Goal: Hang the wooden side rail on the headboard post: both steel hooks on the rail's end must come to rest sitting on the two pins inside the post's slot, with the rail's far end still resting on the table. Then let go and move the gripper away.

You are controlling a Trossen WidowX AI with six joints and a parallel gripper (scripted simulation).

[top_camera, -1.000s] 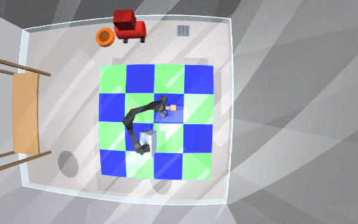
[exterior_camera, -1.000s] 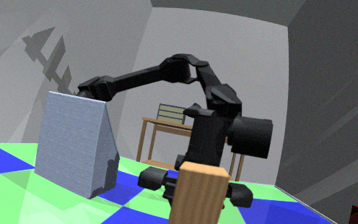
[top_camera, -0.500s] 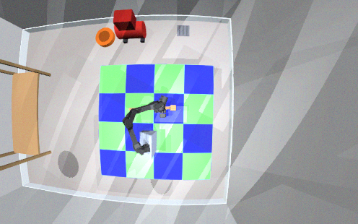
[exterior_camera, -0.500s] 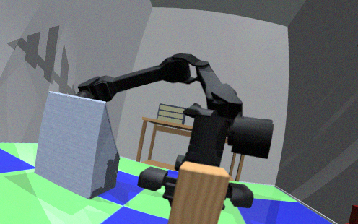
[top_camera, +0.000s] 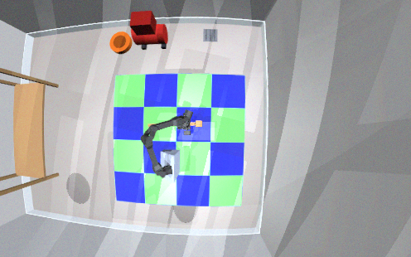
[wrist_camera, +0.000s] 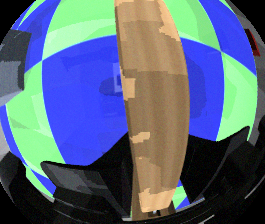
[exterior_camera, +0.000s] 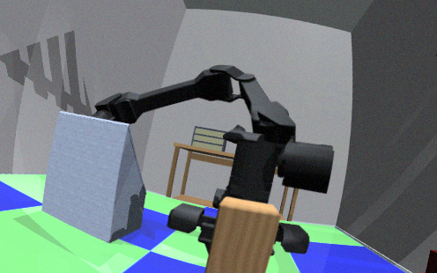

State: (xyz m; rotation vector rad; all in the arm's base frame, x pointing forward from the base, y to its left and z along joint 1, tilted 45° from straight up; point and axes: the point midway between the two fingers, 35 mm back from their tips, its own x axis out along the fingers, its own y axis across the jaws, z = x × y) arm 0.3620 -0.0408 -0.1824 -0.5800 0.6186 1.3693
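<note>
Right now my gripper tip is 10 mm past the headboard post, 100 mm to the left of it and 40 mm below it.
</note>
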